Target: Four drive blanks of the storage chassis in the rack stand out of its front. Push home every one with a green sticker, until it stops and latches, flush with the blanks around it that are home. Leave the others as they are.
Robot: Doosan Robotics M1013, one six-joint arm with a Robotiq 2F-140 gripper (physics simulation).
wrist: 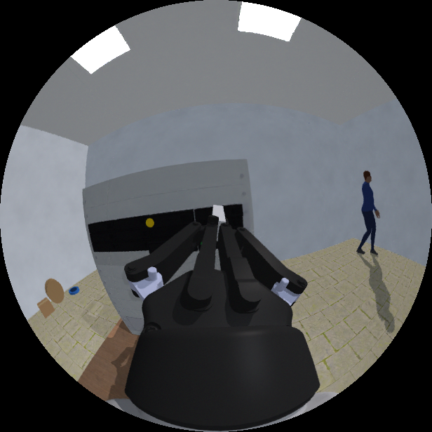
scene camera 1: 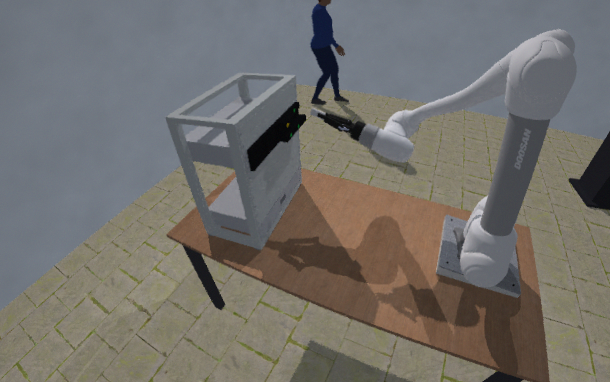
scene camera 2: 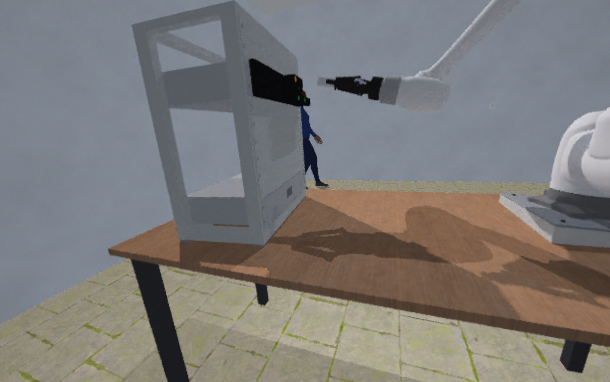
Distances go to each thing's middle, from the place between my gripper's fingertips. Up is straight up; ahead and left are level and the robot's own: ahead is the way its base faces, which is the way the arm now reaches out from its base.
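My gripper's sitting 1 cm above the yellow-stickered blank (wrist: 174,218), and it's 12 cm short of it and 9 cm to the right of it.
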